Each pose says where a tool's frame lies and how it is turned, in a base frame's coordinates. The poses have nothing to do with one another.
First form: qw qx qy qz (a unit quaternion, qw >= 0); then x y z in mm.
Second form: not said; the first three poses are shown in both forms.
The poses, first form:
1: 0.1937 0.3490 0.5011 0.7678 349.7 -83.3 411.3
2: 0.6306 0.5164 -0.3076 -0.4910 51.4 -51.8 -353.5
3: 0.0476 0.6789 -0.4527 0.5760 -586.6 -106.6 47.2
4: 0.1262 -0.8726 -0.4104 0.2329 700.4 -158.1 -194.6
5: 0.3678 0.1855 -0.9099 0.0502 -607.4 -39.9 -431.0
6: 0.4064 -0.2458 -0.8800 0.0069 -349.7 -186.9 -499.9
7: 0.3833 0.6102 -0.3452 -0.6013 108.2 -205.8 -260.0
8: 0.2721 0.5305 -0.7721 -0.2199 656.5 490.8 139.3
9: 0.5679 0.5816 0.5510 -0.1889 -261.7 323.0 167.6
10: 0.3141 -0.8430 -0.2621 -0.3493 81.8 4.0 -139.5
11: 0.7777 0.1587 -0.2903 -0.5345 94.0 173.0 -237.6
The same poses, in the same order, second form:
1: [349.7 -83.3 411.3], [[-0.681 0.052 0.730], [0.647 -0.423 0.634], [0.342 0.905 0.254]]
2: [51.4 -51.8 -353.5], [[0.329 0.302 -0.895], [-0.937 -0.015 -0.349], [-0.119 0.953 0.277]]
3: [-586.6 -106.6 47.2], [[-0.074 -0.670 0.739], [-0.560 -0.586 -0.586], [0.825 -0.457 -0.332]]
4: [700.4 -158.1 -194.6], [[0.555 0.657 -0.510], [0.775 -0.631 0.029], [-0.303 -0.411 -0.860]]
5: [-607.4 -39.9 -431.0], [[-0.661 -0.374 -0.651], [-0.301 0.926 -0.228], [0.688 0.045 -0.724]]
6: [-349.7 -186.9 -499.9], [[-0.549 0.427 -0.719], [0.438 0.879 0.188], [0.712 -0.212 -0.670]]
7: [108.2 -205.8 -260.0], [[0.039 0.040 -0.998], [-0.882 -0.468 -0.053], [-0.469 0.883 0.017]]
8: [656.5 490.8 139.3], [[-0.289 -0.700 -0.654], [-0.939 0.340 0.051], [0.187 0.628 -0.755]]
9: [-261.7 323.0 167.6], [[0.321 0.855 0.406], [0.426 0.252 -0.869], [-0.846 0.452 -0.284]]
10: [81.8 4.0 -139.5], [[0.619 0.661 0.424], [0.222 -0.665 0.713], [0.754 -0.346 -0.559]]
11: [94.0 173.0 -237.6], [[0.260 0.739 -0.621], [-0.924 0.378 0.063], [0.282 0.557 0.781]]
